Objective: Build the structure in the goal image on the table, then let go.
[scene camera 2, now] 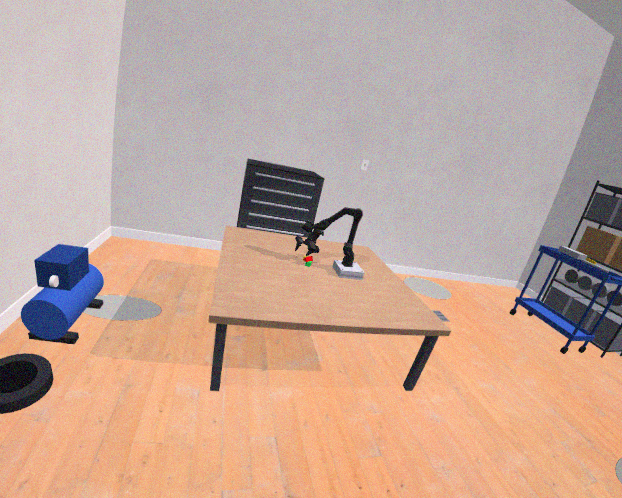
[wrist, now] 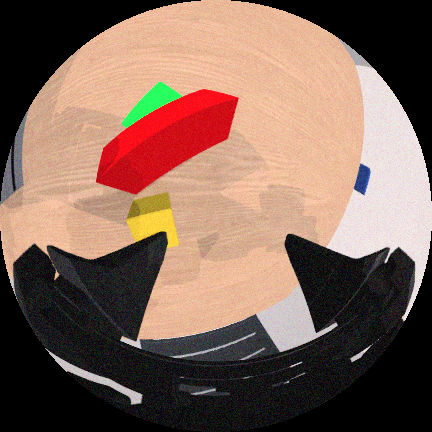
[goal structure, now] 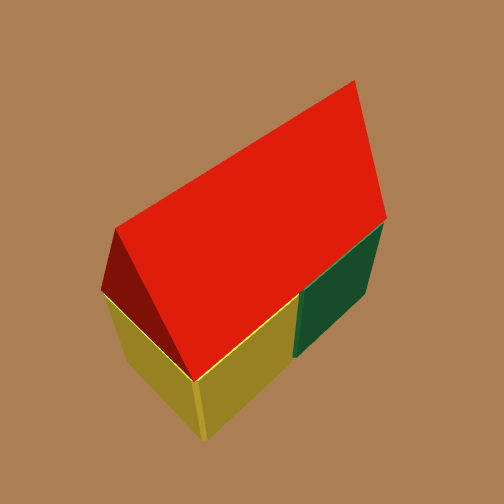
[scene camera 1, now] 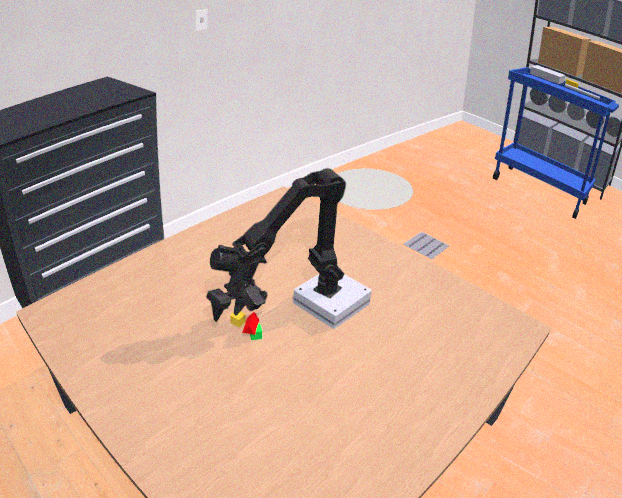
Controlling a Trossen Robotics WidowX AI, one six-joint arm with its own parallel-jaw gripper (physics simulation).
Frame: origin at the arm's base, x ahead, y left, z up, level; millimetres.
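Seen in the pictures: gripper, between the fingertips: (scene camera 2: 300,253) (wrist: 228,239) (scene camera 1: 225,318); arm's base, origin of its link: (scene camera 2: 347,264) (scene camera 1: 327,289).
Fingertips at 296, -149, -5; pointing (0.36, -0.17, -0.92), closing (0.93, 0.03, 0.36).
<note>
Offsets run from my fingertips to a thing's top centre, as dx, dy, dz. Level surfaces: height alone.
A long red block @(-35, +62, +12) (scene camera 1: 251,323) (scene camera 2: 308,258) (wrist: 175,140) looks tilted and partly covers a green block @(-40, +80, -17) (scene camera 1: 256,334) (scene camera 2: 308,264) (wrist: 152,102); whether it rests on it or leans against it is unclear. A small yellow block @(-51, +2, -17) (scene camera 1: 237,319) (wrist: 155,222) sits on the table @(dz -50) (scene camera 1: 311,415) (scene camera 2: 311,300) (wrist: 305,140), apart from the red block. My gripper (scene camera 1: 227,316) (scene camera 2: 303,252) (wrist: 228,239) is open and empty, low above the table beside the yellow block. In the wrist view one fingertip overlaps the yellow block's lower edge. The green block is partly hidden by the red one.
The arm's white base (scene camera 1: 332,300) (scene camera 2: 348,269) stands on the table, to the right of the blocks in both scene views. A dark drawer cabinet (scene camera 1: 88,191) (scene camera 2: 280,197) is behind the table. A blue cart (scene camera 1: 545,168) (scene camera 2: 552,317) stands on the floor to the right.
</note>
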